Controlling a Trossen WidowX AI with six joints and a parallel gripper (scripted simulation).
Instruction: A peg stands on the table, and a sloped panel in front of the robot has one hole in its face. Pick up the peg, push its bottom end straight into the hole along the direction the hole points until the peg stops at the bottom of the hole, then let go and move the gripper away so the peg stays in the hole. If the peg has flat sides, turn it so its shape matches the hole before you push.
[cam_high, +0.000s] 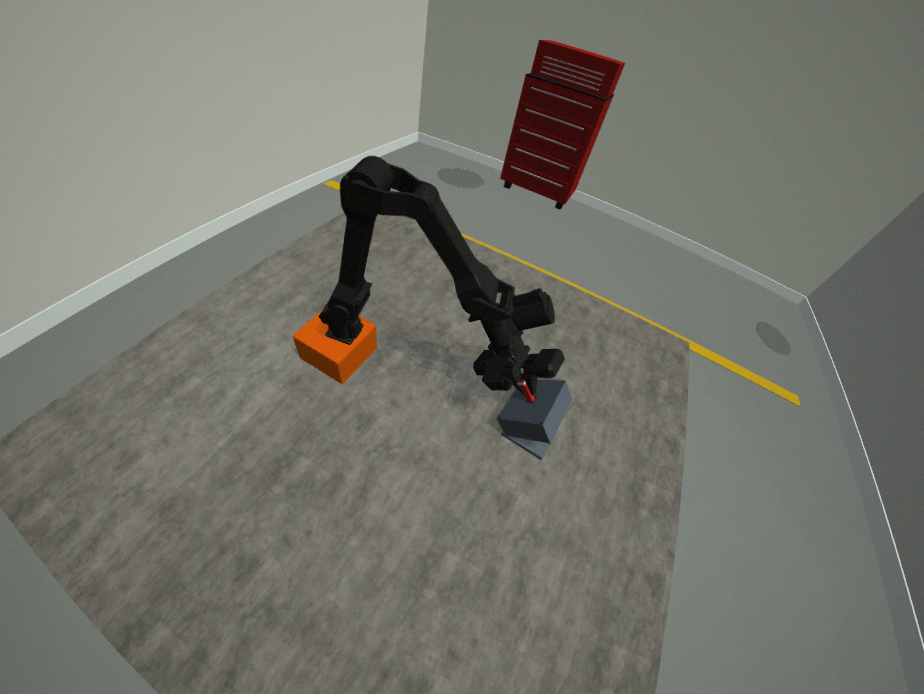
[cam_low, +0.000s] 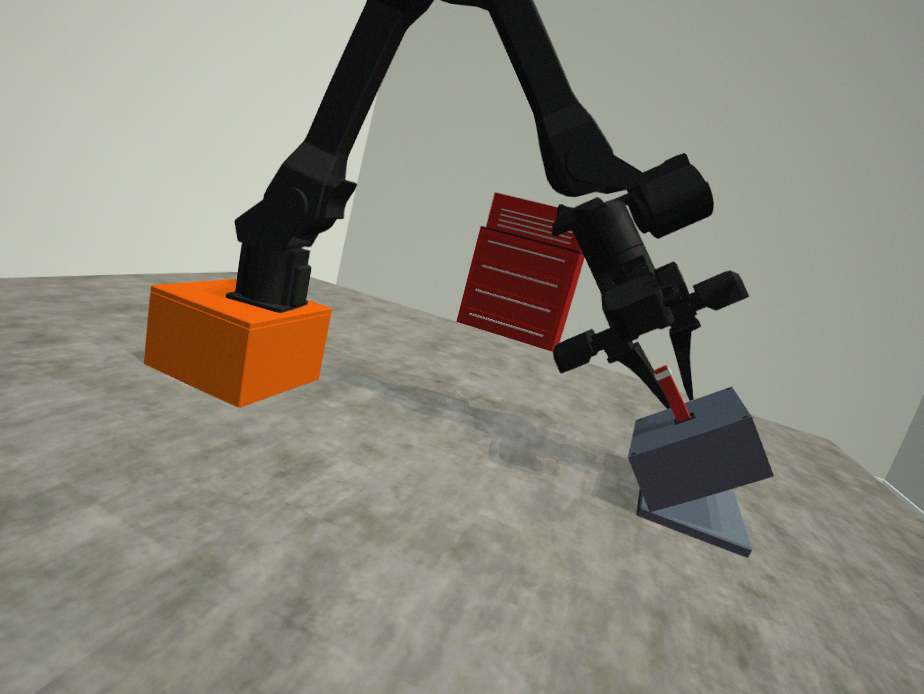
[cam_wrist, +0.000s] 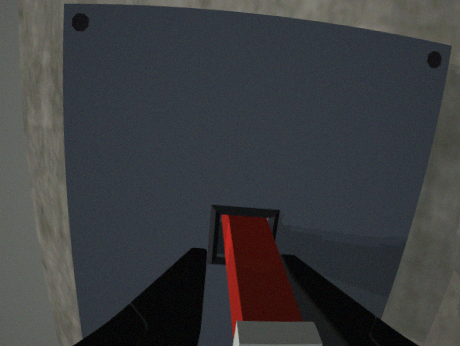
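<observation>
Now: the red square peg 10 mm behind my gripper tip and 10 mm above it. Round my gripper tip: grey sloped panel block (30 mm below, 30 mm ahead, 10 mm to the right).
</observation>
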